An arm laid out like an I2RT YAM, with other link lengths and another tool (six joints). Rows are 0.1 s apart.
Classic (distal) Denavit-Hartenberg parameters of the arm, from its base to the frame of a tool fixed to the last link. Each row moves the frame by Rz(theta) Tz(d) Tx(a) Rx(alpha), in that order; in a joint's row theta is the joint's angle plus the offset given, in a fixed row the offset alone. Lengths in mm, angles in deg.
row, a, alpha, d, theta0
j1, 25.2, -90, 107, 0
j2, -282.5, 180, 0, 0
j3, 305.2, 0, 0, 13.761
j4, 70.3, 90, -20.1, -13.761
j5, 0, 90, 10.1, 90
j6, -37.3, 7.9, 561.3, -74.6
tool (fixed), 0, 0, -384.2, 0
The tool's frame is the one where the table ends.
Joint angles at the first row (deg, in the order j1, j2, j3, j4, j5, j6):
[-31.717 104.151 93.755 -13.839 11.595 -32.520]
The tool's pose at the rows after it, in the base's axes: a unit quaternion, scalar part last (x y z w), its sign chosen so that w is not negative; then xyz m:
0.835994 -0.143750 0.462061 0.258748 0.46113 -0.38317 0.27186
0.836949 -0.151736 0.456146 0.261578 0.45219 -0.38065 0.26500
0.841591 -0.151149 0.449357 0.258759 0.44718 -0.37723 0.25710
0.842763 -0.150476 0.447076 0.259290 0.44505 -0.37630 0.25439
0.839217 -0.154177 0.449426 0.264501 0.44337 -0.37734 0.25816
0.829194 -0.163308 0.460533 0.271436 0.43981 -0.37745 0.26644
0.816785 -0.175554 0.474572 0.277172 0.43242 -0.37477 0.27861
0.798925 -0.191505 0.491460 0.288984 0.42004 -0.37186 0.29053
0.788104 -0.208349 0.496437 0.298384 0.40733 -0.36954 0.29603
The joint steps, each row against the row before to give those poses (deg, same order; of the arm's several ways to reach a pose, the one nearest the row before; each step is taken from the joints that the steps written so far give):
[-0.010 -0.806 -1.984 1.460 2.516 0.429]
[-0.001 -1.242 -2.428 0.560 0.974 0.467]
[0.016 -0.846 -1.869 0.042 -0.045 -0.057]
[-0.005 -0.358 -0.835 0.262 0.079 -0.159]
[-0.011 -0.218 0.016 0.341 0.617 0.115]
[0.010 -0.973 -0.592 1.249 0.856 0.771]
[0.046 -1.943 -1.013 0.925 0.929 1.224]
[-0.012 -2.786 -2.506 2.340 1.648 1.216]
[-0.032 -2.013 -1.771 0.771 1.867 1.142]

